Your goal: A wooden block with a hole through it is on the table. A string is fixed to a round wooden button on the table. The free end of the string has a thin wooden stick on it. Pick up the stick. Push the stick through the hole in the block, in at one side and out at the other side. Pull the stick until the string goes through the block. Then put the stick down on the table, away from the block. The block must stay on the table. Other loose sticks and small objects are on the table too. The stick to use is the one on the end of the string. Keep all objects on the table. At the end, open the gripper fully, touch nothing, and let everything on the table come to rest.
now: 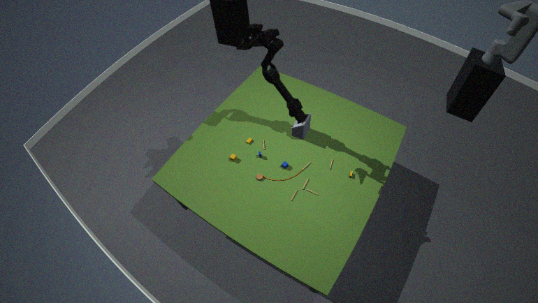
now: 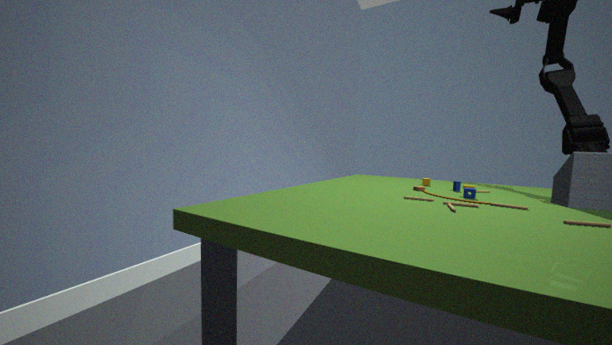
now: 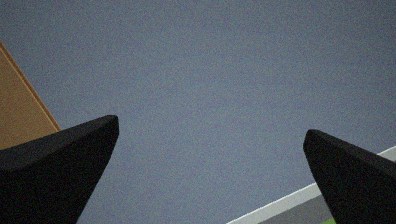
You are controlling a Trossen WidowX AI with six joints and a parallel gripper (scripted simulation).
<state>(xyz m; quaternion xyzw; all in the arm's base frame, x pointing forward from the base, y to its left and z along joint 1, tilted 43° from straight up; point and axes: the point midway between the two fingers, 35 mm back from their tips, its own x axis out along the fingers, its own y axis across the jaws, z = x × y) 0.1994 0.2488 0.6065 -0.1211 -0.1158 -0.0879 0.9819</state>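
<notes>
Now: gripper tip 750 mm above the thin wooden stick, 370 mm to the right of it and 50 mm short of it. The rest, counted from my gripper tip: round wooden button (740 mm below, 230 mm ahead, 140 mm to the left).
</notes>
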